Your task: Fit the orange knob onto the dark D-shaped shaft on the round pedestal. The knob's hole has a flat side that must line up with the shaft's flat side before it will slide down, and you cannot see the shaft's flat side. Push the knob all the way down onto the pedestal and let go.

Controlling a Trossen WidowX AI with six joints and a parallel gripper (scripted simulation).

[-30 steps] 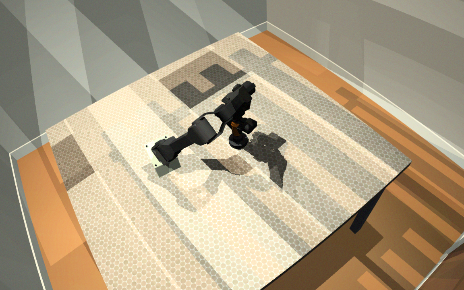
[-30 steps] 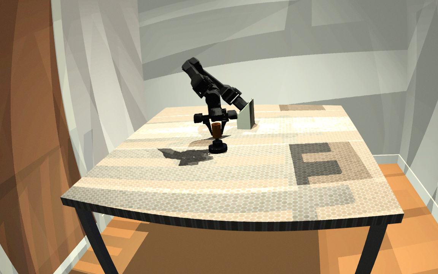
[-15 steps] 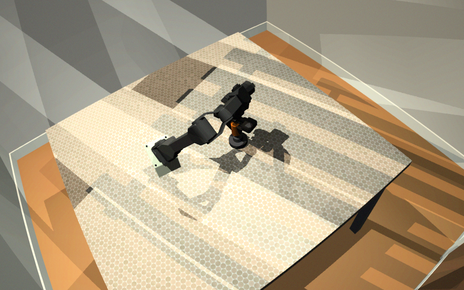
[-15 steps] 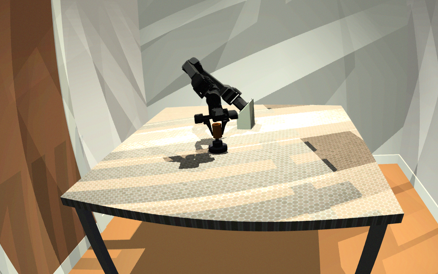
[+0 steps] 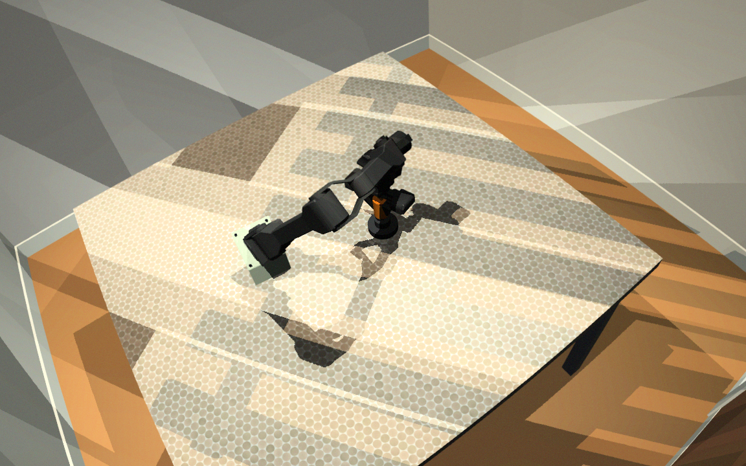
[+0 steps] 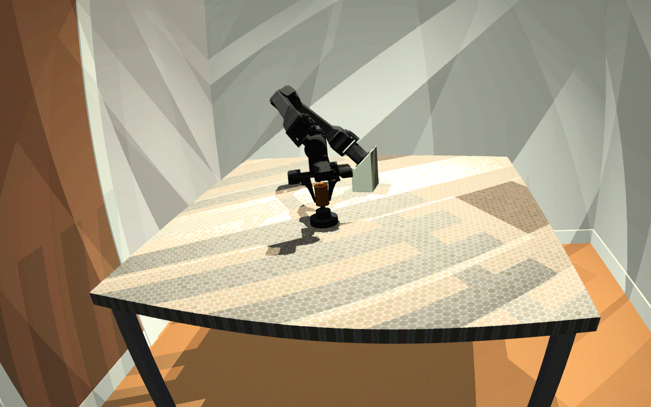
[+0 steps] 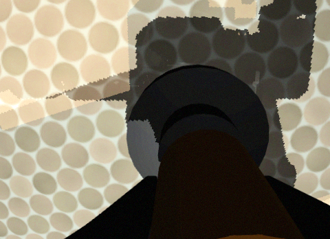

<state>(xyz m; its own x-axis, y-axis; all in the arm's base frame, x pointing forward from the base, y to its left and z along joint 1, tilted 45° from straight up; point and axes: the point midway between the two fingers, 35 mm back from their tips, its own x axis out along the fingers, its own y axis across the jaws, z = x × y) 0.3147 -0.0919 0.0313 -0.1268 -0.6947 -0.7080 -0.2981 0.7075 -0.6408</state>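
My gripper tip is 2 cm below the orange knob. Also, from my gripper tip: dark round pedestal (4 cm below).
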